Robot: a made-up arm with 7 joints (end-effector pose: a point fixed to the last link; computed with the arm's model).
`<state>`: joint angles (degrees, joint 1 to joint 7).
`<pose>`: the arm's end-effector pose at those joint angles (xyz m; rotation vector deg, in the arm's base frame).
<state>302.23 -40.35 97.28 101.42 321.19 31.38 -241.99</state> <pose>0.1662 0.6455 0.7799 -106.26 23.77 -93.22</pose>
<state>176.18 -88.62 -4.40 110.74 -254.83 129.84 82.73</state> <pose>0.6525 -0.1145 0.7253 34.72 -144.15 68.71</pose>
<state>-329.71 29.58 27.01 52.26 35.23 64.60 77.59</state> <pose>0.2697 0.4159 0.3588 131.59 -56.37 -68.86</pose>
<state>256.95 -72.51 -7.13 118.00 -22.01 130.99 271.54</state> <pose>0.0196 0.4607 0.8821 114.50 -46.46 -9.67</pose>
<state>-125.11 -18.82 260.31 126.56 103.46 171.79 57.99</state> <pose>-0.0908 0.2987 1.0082 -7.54 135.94 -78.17</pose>
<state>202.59 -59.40 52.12 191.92 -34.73 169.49 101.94</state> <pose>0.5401 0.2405 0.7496 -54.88 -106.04 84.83</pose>
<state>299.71 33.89 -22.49 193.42 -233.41 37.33 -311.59</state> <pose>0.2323 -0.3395 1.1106 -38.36 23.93 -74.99</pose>
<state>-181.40 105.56 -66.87 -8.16 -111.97 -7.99 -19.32</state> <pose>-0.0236 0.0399 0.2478 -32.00 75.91 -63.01</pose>
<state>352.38 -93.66 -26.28 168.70 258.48 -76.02 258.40</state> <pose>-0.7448 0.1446 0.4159 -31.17 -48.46 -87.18</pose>
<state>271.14 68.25 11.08 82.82 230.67 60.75 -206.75</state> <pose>0.0828 -0.6547 0.0581 58.67 -103.03 28.86</pose>
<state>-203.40 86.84 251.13 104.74 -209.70 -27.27 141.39</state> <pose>-0.3293 0.5855 0.5663 -12.42 63.11 77.38</pose>
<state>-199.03 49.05 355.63 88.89 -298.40 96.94 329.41</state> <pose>-0.6499 0.1811 0.3086 23.08 127.74 -95.87</pose>
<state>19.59 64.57 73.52 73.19 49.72 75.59 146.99</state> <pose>0.1914 0.5784 0.4239 57.56 -51.39 -77.42</pose>
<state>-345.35 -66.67 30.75 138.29 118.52 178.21 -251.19</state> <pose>-0.6258 -0.0218 0.7412 143.22 56.61 33.38</pose>
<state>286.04 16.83 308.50 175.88 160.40 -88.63 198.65</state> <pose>-0.0246 -0.2685 1.0316 27.49 -95.07 25.74</pose>
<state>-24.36 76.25 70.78 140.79 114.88 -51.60 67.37</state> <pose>0.7788 -0.1091 0.3533 69.31 131.51 33.61</pose>
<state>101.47 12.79 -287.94 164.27 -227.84 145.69 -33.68</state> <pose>-0.0715 0.1033 1.1269 132.41 -24.49 58.12</pose>
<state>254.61 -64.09 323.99 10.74 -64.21 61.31 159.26</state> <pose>-0.1580 0.0184 0.5098 -99.20 -120.31 30.20</pose>
